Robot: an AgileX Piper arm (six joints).
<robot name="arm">
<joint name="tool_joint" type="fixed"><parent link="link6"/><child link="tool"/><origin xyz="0 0 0" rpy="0 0 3.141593"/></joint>
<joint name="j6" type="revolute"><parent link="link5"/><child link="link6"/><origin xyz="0 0.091 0" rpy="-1.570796 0 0"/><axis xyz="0 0 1"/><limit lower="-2.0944" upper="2.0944"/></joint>
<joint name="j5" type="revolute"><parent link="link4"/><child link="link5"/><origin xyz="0 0 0" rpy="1.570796 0 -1.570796"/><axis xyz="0 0 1"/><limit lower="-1.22" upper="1.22"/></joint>
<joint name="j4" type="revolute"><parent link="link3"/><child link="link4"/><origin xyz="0.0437 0.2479 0" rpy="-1.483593 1.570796 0"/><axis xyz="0 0 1"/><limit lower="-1.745" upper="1.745"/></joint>
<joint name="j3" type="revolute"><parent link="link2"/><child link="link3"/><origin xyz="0.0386 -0.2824 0"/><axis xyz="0 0 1"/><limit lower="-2.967" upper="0"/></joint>
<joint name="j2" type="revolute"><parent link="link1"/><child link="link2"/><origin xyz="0 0 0" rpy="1.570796 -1.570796 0"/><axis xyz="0 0 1"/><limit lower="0" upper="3.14"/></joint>
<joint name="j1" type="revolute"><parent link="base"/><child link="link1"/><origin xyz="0 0 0.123" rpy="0 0 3.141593"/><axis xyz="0 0 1"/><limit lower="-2.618" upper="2.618"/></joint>
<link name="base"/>
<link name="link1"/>
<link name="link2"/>
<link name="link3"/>
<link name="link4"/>
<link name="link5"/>
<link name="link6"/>
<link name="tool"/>
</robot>
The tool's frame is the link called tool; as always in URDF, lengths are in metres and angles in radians.
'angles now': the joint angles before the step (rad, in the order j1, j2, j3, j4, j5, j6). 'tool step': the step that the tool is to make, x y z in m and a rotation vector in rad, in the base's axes. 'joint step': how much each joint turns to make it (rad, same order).
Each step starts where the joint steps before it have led.
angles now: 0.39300, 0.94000, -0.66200, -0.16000, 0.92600, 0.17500
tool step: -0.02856, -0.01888, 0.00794, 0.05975, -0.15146, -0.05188
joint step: -0.05597, -0.19800, 0.07100, -0.00003, -0.03600, 0.00204
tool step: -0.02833, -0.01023, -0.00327, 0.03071, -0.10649, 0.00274
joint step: -0.00012, -0.17798, 0.07400, -0.00490, -0.00703, -0.00215
